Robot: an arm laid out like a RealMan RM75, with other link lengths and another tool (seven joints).
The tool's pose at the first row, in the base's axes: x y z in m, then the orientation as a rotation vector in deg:
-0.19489, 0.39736, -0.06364, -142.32, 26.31, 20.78
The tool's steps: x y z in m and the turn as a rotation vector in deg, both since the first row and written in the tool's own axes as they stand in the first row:
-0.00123, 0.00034, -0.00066, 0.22, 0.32, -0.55
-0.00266, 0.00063, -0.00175, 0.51, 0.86, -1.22
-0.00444, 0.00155, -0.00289, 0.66, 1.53, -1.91
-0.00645, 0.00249, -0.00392, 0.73, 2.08, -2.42
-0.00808, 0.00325, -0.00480, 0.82, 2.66, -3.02
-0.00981, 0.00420, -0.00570, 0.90, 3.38, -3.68
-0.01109, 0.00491, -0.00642, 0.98, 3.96, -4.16
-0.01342, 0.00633, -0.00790, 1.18, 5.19, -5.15
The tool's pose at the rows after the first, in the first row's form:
-0.19604, 0.39701, -0.06285, -142.28, 25.77, 20.10
-0.19728, 0.39649, -0.06162, -142.24, 25.16, 19.08
-0.19908, 0.39554, -0.06054, -142.37, 24.58, 17.94
-0.20111, 0.39469, -0.05948, -142.51, 24.16, 17.04
-0.20276, 0.39398, -0.05858, -142.65, 23.65, 16.06
-0.20456, 0.39314, -0.05772, -142.84, 23.11, 14.88
-0.20589, 0.39248, -0.05705, -142.96, 22.75, 13.95
-0.20834, 0.39107, -0.05575, -143.16, 22.01, 11.99

